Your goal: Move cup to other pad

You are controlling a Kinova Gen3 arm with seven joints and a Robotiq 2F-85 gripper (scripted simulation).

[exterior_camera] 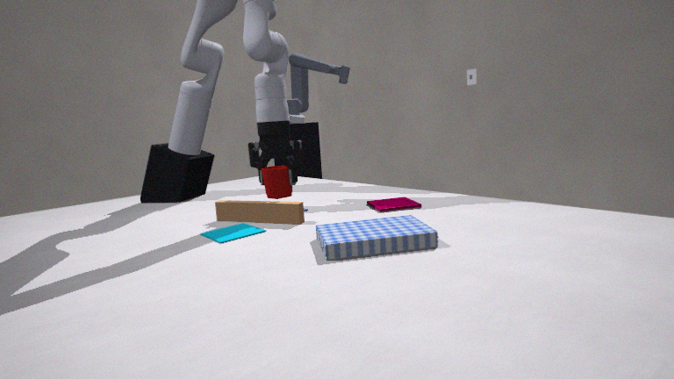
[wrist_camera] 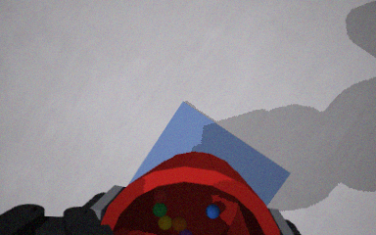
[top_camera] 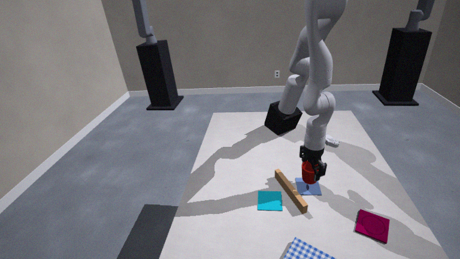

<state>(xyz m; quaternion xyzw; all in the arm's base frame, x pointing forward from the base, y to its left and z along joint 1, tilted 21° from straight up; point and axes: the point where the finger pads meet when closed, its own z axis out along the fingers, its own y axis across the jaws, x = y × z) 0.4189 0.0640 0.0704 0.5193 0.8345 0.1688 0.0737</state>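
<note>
The cyan pad lies 9 cm ahead of my hand, 16 cm to the right of it and 8 cm below it. Also, from my hand: magenta flat box 18 cm ahead, 20 cm to the left, 7 cm below; then wooden rail 5 cm ahead, 8 cm to the right, 6 cm below; then red cup 2 cm below.
</note>
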